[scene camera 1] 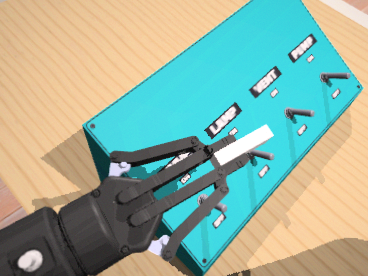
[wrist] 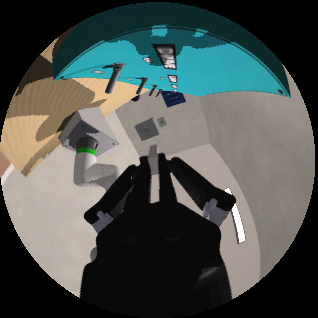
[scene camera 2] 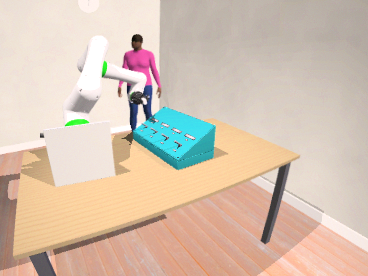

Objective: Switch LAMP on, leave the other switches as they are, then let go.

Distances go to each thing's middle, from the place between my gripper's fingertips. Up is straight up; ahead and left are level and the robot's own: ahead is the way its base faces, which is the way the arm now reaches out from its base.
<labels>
Right now my hand is 10 cm short of the teal switch panel (scene camera 1: 249, 71), 13 cm to the left of it and 19 cm above it.
</labels>
